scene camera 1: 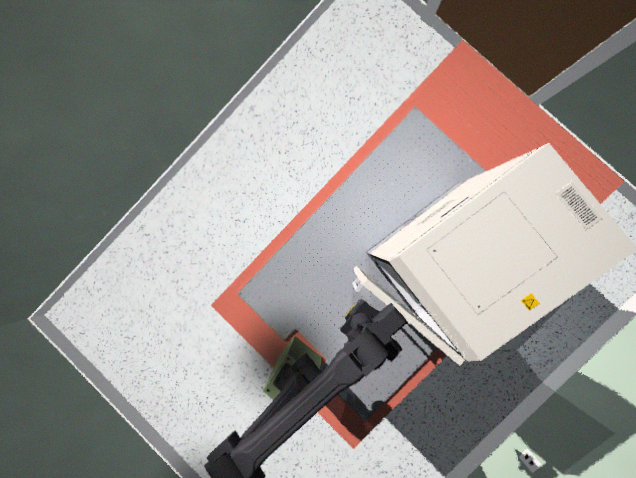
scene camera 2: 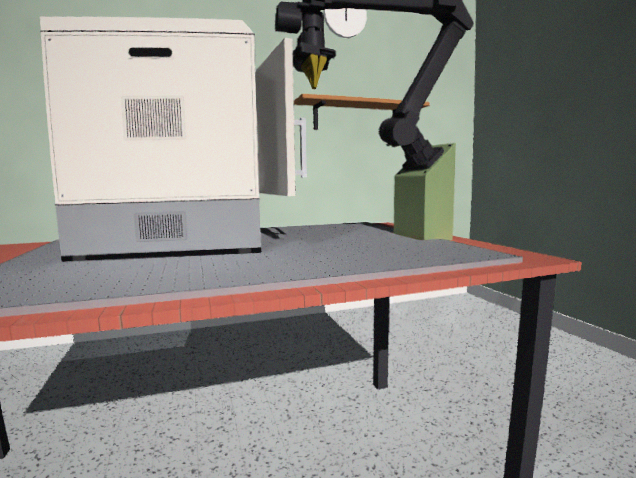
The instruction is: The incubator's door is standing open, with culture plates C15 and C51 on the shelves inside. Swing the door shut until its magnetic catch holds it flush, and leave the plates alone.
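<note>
The cream incubator stands on the grey perforated board. Its door is ajar at a narrow angle, hinged at the lower right in scene camera 1, with a dark gap along the front. The white door handle is on the outer face near the free edge. My gripper is shut and empty, its yellow fingers pointing down on the outer side of the door, above the handle's height. Whether the wrist touches the door cannot be told. Plates C15 and C51 are hidden inside.
The grey perforated board lies on the red-topped table. My arm stands on a green angled pedestal at the table's edge. A wooden wall shelf and a round clock are behind.
</note>
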